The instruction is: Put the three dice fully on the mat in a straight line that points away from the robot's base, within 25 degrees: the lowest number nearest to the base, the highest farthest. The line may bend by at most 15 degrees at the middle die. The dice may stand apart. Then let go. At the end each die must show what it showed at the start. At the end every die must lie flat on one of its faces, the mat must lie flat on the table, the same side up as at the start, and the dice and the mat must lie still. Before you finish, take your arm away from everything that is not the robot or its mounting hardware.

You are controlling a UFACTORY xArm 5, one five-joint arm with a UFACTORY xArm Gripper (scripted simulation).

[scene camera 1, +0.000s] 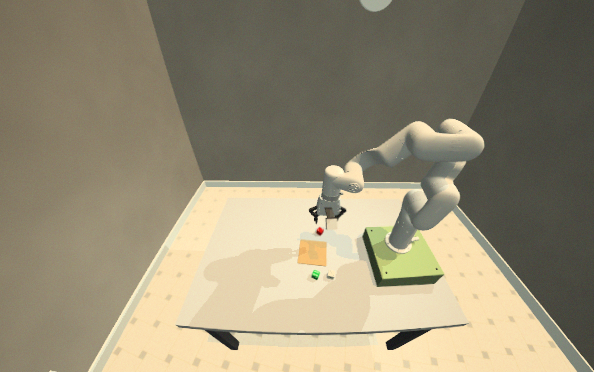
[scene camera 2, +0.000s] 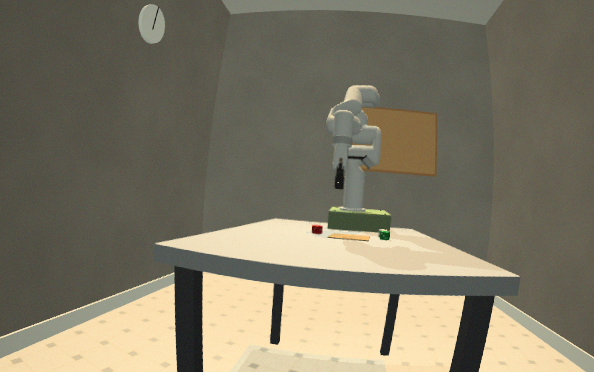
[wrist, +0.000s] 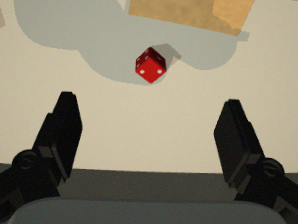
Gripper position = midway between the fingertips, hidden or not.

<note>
In view: the gripper (wrist: 150, 112) and a red die (wrist: 150, 65).
</note>
